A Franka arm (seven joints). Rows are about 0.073 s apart.
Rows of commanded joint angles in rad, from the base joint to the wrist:
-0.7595 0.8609 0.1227 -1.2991 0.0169 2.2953 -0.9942
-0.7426 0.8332 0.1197 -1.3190 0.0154 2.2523 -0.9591
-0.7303 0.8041 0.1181 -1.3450 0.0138 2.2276 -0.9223
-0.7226 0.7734 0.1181 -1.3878 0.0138 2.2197 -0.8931
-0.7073 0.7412 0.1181 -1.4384 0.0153 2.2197 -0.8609
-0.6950 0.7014 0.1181 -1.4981 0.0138 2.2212 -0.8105
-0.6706 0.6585 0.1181 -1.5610 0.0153 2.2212 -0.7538
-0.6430 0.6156 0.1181 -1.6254 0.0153 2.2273 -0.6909
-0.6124 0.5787 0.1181 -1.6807 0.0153 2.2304 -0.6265
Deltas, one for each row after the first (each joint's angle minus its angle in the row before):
0.0169 -0.0277 -0.0030 -0.0199 -0.0015 -0.0430 0.0351
0.0123 -0.0291 -0.0016 -0.0260 -0.0016 -0.0247 0.0368
0.0077 -0.0307 0.0000 -0.0428 0.0000 -0.0079 0.0292
0.0153 -0.0322 0.0000 -0.0506 0.0015 0.0000 0.0322
0.0123 -0.0398 0.0000 -0.0597 -0.0015 0.0015 0.0504
0.0244 -0.0429 0.0000 -0.0629 0.0015 0.0000 0.0567
0.0276 -0.0429 0.0000 -0.0644 0.0000 0.0061 0.0629
0.0306 -0.0369 0.0000 -0.0553 0.0000 0.0031 0.0644

